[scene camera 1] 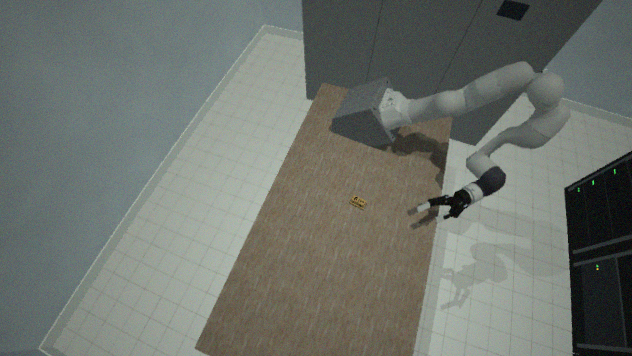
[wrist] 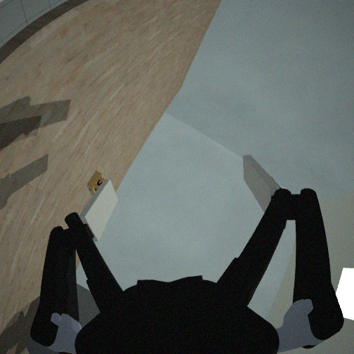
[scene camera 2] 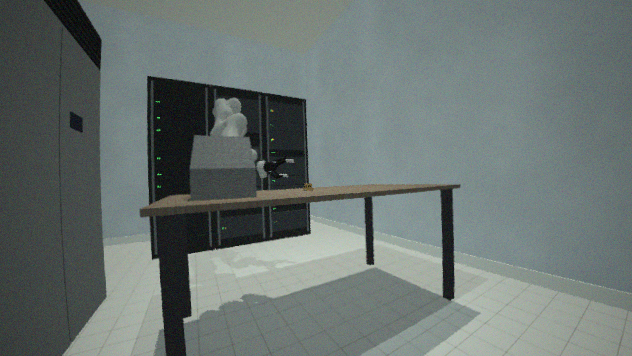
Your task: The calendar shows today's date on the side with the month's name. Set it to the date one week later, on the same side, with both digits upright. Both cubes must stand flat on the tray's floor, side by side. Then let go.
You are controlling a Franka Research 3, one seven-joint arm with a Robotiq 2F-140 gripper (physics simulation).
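The small yellow-brown calendar (scene camera 1: 358, 202) (scene camera 2: 308, 187) (wrist: 96, 181) stands on the wooden table. It is tiny in both scene views, with dark marks on it. In the wrist view it shows just past the tip of the left finger, which may hide part of it. The two cubes, their digits and the month's name are too small to read, and I cannot tell how the cubes sit in the tray. My gripper (scene camera 1: 435, 212) (scene camera 2: 287, 168) (wrist: 176, 178) is wide open and empty. It points sideways, above and apart from the calendar, near the table's long edge.
The table (scene camera 1: 320, 280) (scene camera 2: 380, 190) (wrist: 135, 65) carries the grey block (scene camera 1: 362, 117) (scene camera 2: 222, 172) under the arm's base. A tall grey cabinet (scene camera 1: 410, 45) (scene camera 2: 35, 165) stands beyond the base end. A black server rack (scene camera 1: 600, 249) (scene camera 2: 150, 150) stands off the table's side.
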